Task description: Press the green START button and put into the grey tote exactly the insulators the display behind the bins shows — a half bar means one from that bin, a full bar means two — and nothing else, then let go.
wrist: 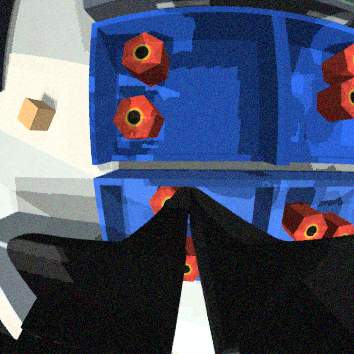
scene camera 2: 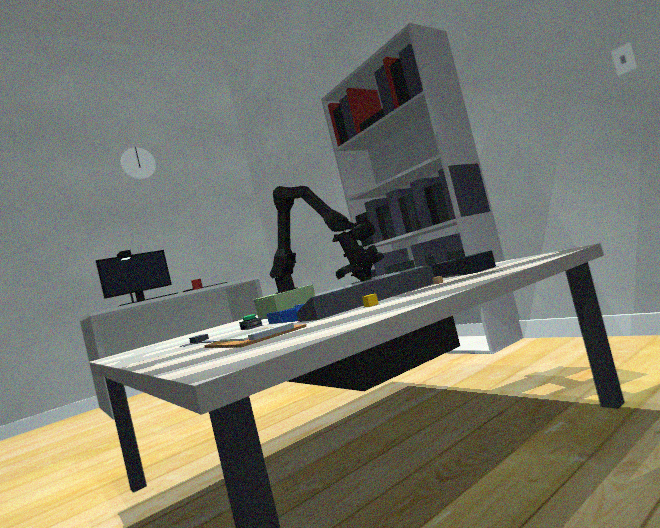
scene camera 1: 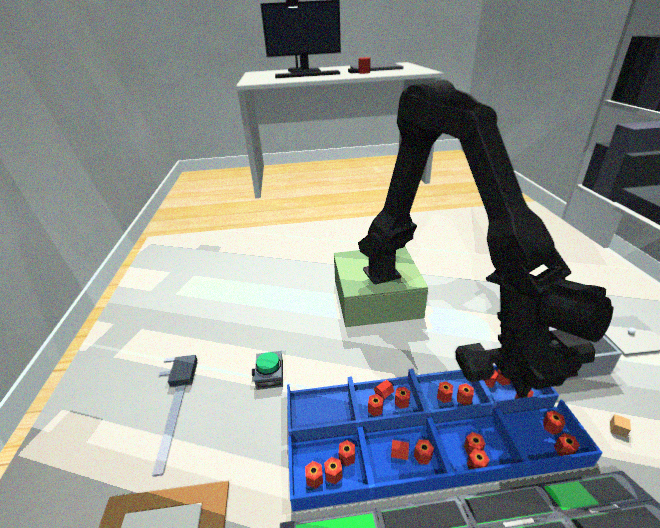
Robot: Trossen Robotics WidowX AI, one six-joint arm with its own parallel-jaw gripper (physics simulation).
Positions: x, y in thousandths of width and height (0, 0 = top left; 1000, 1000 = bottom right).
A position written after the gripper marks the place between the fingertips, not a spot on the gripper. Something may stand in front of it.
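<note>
Scene camera 1 shows the gripper (scene camera 1: 790, 751) and a grey tote (scene camera 1: 920, 673). The wrist view shows the gripper (wrist: 530, 549) and the grey tote (wrist: 72, 629) as well. In scene camera 2, the gripper (scene camera 2: 563, 545) is visible.
</note>
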